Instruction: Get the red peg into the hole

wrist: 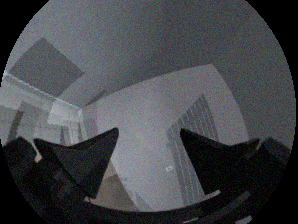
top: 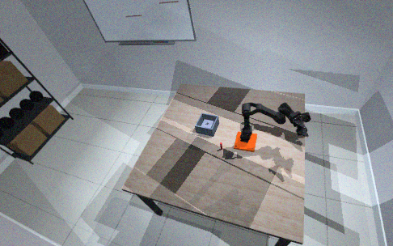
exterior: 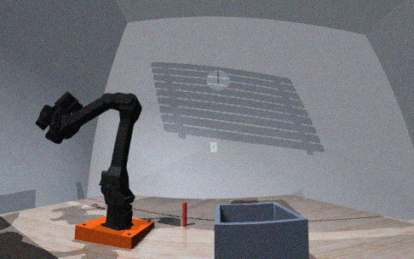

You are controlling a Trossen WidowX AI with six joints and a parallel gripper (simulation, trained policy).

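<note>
Right now the red peg is 55 cm ahead of my gripper tip, 33 cm below it and 8 cm to the left of it. From my gripper tip the other things lie so: grey box (75 cm ahead, 35 cm below, 8 cm to the right); then plate (75 cm ahead, 33 cm below, 8 cm to the right).
</note>
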